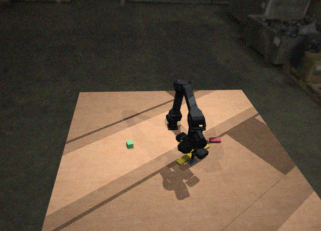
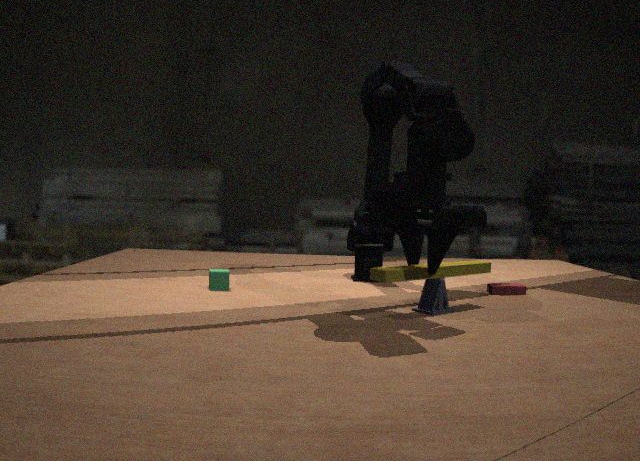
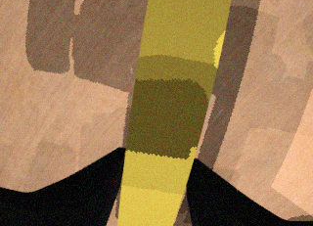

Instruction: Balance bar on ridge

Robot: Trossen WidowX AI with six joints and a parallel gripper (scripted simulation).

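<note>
Now: gripper tip 20 mm to the right of the bar and 20 mm past it. The rest, counted from my gripper tip: green cube: 320 mm to the right, 160 mm behind, 40 mm below; then flat red block: 200 mm to the left, 170 mm behind, 50 mm below.
</note>
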